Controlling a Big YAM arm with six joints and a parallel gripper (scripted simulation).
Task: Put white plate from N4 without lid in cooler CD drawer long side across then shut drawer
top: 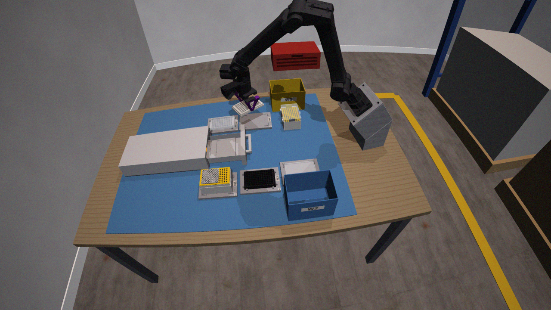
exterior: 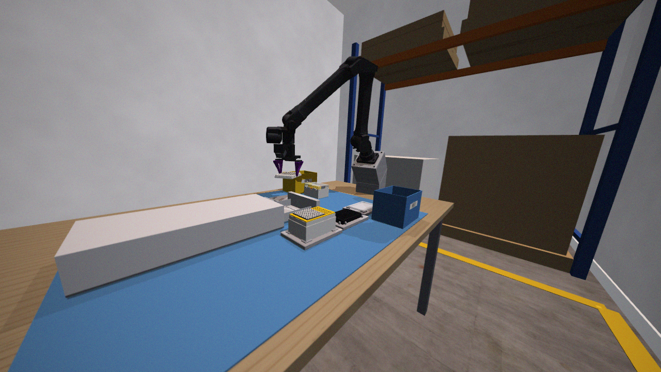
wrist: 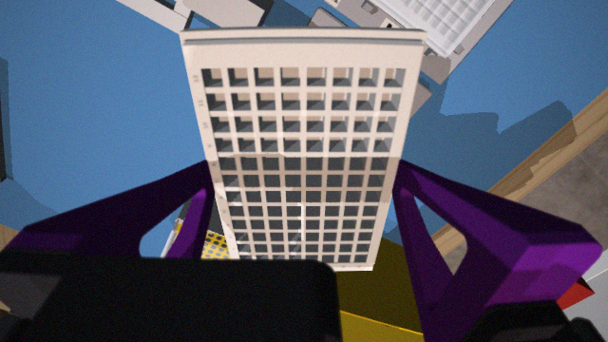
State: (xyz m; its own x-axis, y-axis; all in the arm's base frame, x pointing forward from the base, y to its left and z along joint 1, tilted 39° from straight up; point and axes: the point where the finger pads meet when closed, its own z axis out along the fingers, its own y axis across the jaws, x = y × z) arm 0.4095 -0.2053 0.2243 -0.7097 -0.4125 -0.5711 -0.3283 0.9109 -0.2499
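My gripper is now 17 cm short of the drawer, 13 cm to the right of it and 12 cm above it. Also, from my hand: yellow bin W1: 23 cm behind, 15 cm to the right, 11 cm below; then grey nest: 14 cm below, 4 cm to the right, 3 cm behind; then cooler CD: 29 cm ahead, 11 cm to the left, 11 cm below.
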